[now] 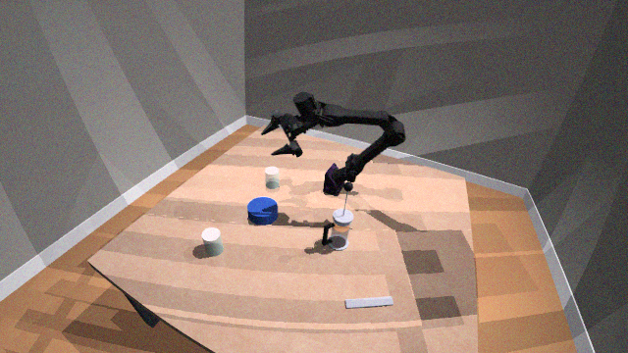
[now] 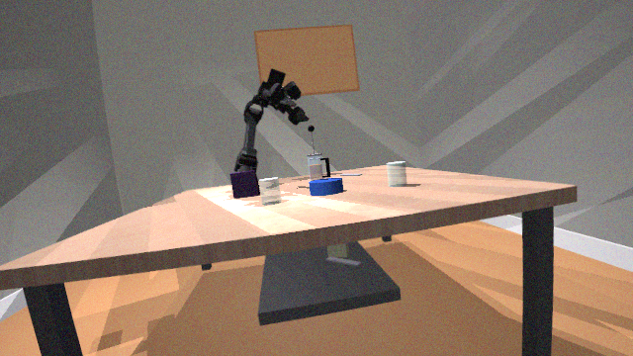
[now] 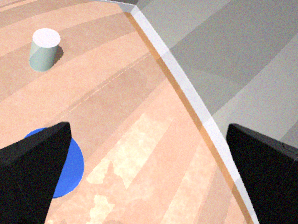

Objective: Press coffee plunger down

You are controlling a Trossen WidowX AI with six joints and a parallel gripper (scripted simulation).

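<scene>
Now: gripper tip 80 mm short of the coffee press, 310 mm to the right of it and 160 mm above it. The rest, counted from my gripper tip: blue disc: 50 mm ahead, 10 mm to the left, 260 mm below.
</scene>
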